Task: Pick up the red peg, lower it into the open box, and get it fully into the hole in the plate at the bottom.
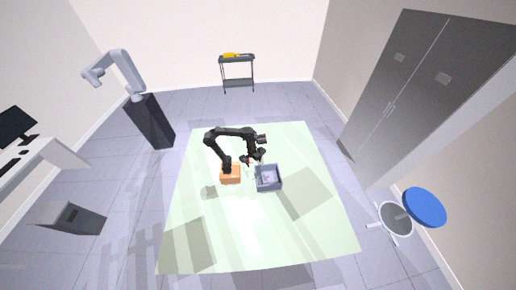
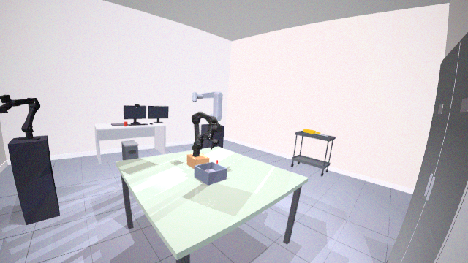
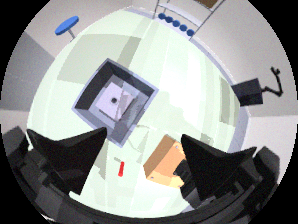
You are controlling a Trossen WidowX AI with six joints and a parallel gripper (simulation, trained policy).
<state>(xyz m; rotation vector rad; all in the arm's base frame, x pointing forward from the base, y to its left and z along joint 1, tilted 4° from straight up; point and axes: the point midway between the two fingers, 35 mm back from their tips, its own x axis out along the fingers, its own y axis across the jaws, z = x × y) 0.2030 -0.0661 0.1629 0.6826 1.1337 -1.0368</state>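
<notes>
The red peg is 3 cm behind my gripper tip, 18 cm to the left of it and 18 cm below it. From my gripper tip the other things lie so: plate (10 cm ahead, 2 cm to the right, 18 cm below); grey box (10 cm ahead, 2 cm to the right, 20 cm below).
</notes>
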